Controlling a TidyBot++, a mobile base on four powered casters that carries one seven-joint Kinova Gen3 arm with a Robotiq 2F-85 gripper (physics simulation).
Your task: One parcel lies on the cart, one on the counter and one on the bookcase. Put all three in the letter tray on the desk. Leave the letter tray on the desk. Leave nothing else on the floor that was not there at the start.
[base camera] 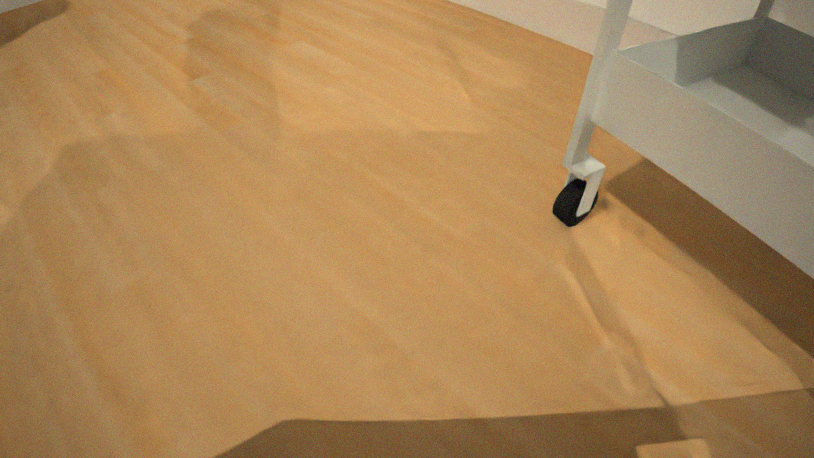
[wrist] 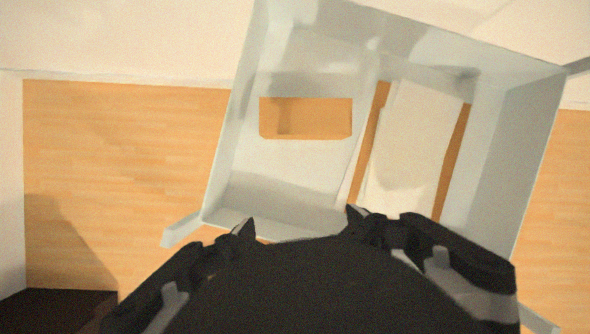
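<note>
The cart (base camera: 694, 148) (wrist: 517, 150) is pale grey, with a walled top tray in the wrist view and a lower tray at the right of the base camera view. A plain orange-brown box-shaped parcel (wrist: 320, 119) lies in the left part of the top tray, near its far wall. A narrow shadow falls across it. My gripper (wrist: 300, 220) is open and empty, above the near side of the cart, with the parcel beyond the fingertips. The counter, the bookcase, the desk and the letter tray cannot be made out.
A cream, paper-like stack (wrist: 417, 145) with brown strips along both sides lies right of the parcel in the cart's top tray. A pale wall (wrist: 125, 35) stands behind the cart. A black caster (base camera: 570, 202) is under the cart's corner. A dark surface (wrist: 55, 312) shows at lower left.
</note>
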